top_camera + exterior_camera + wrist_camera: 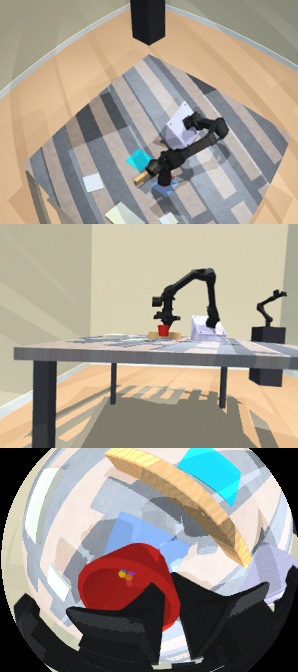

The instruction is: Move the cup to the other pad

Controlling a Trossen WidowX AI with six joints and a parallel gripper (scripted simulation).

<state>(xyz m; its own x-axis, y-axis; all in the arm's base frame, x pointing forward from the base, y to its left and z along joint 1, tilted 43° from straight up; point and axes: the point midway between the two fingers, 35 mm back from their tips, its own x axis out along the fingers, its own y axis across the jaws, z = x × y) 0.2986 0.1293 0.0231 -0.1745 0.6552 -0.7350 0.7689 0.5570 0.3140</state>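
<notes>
My gripper tip is now 19 cm to the left of the cyan pad and 7 cm above it. Also, from my gripper tip: wooden bar (8 cm to the right, 5 cm below, 1 cm ahead); then blue pad (7 cm below, 2 cm to the left, 2 cm ahead); then red cup (2 cm to the left, 2 cm ahead).
</notes>
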